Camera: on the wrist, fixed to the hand. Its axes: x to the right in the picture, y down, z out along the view.
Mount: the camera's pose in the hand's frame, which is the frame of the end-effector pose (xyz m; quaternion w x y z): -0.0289 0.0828 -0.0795 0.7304 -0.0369 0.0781 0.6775
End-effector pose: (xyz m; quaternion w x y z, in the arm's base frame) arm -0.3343 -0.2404 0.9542 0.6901 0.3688 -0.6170 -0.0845
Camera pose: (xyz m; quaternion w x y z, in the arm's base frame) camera -0.2962 -0.1326 0.9848 0.6231 -0.1675 -0.6435 0.4119
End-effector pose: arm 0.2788 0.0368 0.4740 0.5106 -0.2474 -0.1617 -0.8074
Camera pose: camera 0.3454 -0.0178 0.3928 0.9235 -0.2460 0.1192 -0.2691
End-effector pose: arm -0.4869 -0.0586 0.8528 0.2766 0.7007 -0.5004 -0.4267
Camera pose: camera -0.4598 -0.0633 0.9679 0.5561 0.1959 -0.8029 -0.0880
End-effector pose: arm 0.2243 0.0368 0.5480 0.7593 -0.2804 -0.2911 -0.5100
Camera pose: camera 0.3054 0.0237 0.4628 0.9125 -0.3902 0.0555 0.1093
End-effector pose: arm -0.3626 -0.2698 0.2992 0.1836 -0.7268 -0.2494 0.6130
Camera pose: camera -0.2767 -0.3506 0.2893 0.2886 0.7545 -0.3020 -0.5062
